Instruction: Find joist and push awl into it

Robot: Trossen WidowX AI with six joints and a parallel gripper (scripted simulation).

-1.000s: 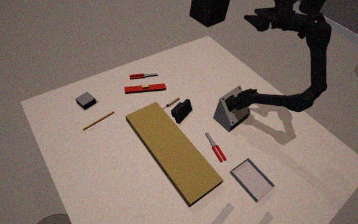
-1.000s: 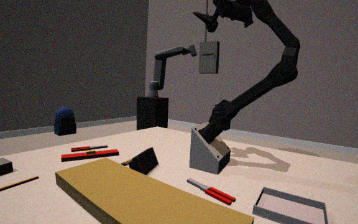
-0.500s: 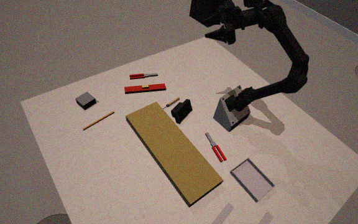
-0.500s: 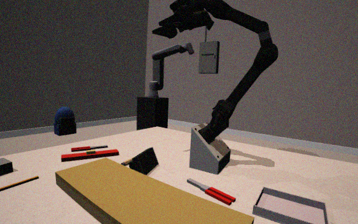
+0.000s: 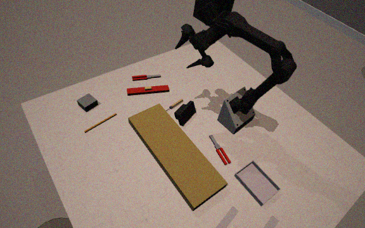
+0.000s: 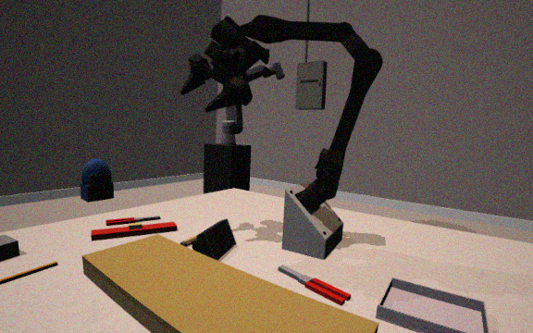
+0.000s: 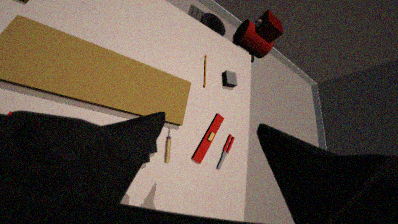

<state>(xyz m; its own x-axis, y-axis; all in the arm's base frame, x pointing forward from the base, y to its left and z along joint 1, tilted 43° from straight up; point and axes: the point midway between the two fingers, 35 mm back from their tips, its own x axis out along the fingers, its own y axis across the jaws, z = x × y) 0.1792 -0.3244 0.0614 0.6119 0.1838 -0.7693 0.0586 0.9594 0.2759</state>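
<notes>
Right now the stud finder is 1 cm behind my gripper tip, 3 cm to the left of it and 34 cm below it. Also, from my gripper tip: red level: 1 cm ahead, 21 cm to the right, 34 cm below; pencil: 32 cm ahead, 17 cm to the right, 36 cm below; awl: 2 cm behind, 4 cm to the right, 35 cm below.
</notes>
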